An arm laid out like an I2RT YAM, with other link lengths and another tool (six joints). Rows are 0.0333 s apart.
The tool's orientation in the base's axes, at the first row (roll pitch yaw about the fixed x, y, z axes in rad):
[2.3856, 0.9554, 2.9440]
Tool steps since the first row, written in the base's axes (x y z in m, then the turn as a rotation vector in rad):
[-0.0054, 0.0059, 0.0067, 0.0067, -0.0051, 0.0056]
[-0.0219, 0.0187, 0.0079, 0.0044, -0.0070, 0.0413]
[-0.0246, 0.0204, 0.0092, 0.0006, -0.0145, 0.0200]
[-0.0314, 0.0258, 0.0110, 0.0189, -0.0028, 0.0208]
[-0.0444, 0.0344, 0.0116, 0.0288, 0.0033, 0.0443]
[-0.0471, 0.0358, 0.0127, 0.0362, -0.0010, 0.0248]
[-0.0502, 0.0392, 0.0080, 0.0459, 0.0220, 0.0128]
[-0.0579, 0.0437, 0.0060, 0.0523, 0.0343, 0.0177]
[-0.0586, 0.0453, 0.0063, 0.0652, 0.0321, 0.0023]
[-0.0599, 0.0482, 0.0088, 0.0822, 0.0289, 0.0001]
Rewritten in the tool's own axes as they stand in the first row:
[-0.0017, 0.0097, -0.0034, -0.0089, -0.0047, -0.0004]
[0.0081, 0.0274, -0.0086, -0.0370, 0.0088, -0.0181]
[0.0087, 0.0304, -0.0102, -0.0183, -0.0043, -0.0160]
[0.0117, 0.0384, -0.0128, -0.0280, -0.0017, 0.0033]
[0.0196, 0.0510, -0.0176, -0.0521, 0.0086, 0.0039]
[0.0203, 0.0536, -0.0192, -0.0409, -0.0057, 0.0150]
[0.0263, 0.0558, -0.0176, -0.0339, 0.0045, 0.0398]
[0.0328, 0.0619, -0.0197, -0.0402, 0.0140, 0.0491]
[0.0332, 0.0636, -0.0195, -0.0351, 0.0008, 0.0636]
[0.0322, 0.0675, -0.0199, -0.0433, -0.0096, 0.0750]

